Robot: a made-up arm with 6 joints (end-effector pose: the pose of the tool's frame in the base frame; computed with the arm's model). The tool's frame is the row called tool.
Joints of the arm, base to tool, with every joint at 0 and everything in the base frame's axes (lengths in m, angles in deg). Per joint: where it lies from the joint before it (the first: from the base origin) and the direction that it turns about. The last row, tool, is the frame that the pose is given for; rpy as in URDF.
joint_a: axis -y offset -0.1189 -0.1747 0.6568
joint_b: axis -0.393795 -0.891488 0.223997 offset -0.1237 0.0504 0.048
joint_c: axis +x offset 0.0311 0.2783 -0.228
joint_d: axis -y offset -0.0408 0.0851 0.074
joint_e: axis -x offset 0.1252 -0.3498 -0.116
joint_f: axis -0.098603 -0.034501 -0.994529 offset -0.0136 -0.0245 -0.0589
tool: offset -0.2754 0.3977 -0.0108 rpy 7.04 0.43 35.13
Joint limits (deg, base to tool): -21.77..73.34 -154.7..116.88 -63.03..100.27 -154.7..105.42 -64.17..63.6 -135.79..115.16
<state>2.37 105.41 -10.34 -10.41 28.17 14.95</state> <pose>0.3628 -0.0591 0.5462 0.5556 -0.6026 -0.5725 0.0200</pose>
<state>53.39 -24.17 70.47 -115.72 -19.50 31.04</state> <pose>-0.3073 0.2013 0.5693 0.5018 0.3367 0.6013 0.5227</pose>
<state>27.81 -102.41 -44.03 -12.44 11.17 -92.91</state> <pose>-0.2760 -0.3996 0.8998 0.1600 0.5730 0.3786 0.7090</pose>
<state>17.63 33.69 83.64 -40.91 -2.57 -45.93</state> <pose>-0.2048 -0.2146 0.1072 0.2681 0.3595 -0.1619 0.8790</pose>
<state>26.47 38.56 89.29 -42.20 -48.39 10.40</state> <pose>-0.1034 -0.1123 0.5806 0.4191 0.6570 0.0718 0.6225</pose>
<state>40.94 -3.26 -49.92 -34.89 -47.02 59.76</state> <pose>0.1933 0.2078 0.5583 0.8963 0.0928 -0.1164 -0.4176</pose>
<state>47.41 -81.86 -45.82 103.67 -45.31 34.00</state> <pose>-0.3891 0.3725 0.7657 0.7064 0.3076 -0.5229 0.3646</pose>
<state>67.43 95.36 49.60 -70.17 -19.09 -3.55</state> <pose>-0.0124 -0.0790 0.5052 0.6971 -0.3622 -0.3270 0.5253</pose>
